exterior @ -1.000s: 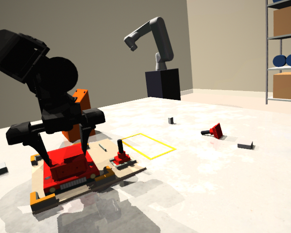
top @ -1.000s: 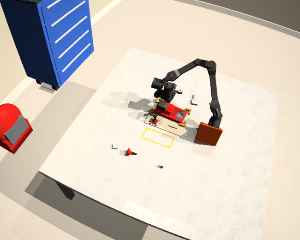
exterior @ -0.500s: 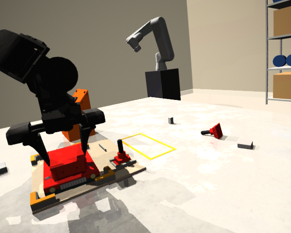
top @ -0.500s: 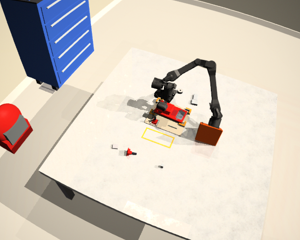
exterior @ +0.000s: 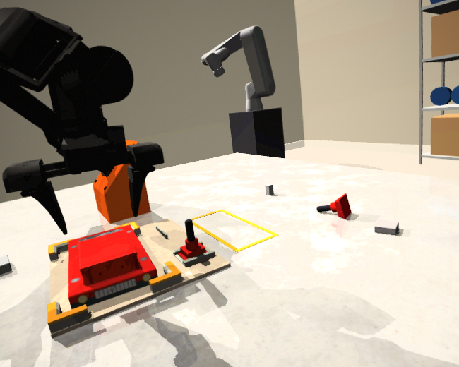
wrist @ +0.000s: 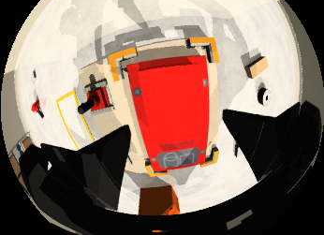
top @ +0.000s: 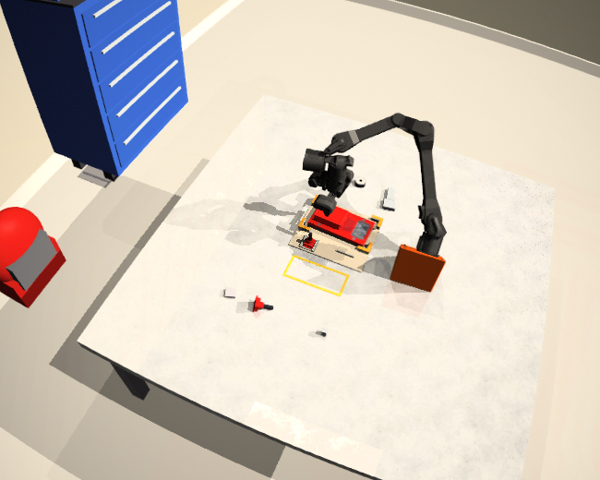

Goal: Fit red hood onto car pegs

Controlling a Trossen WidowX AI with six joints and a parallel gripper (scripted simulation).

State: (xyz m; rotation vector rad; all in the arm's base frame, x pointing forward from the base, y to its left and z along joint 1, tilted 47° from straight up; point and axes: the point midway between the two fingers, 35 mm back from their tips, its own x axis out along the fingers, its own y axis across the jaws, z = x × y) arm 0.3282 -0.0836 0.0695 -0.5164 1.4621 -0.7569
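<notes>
The hood lies 40 mm below my gripper tip. The rest, counted from my gripper tip: grey engine block 60 mm below.
</notes>
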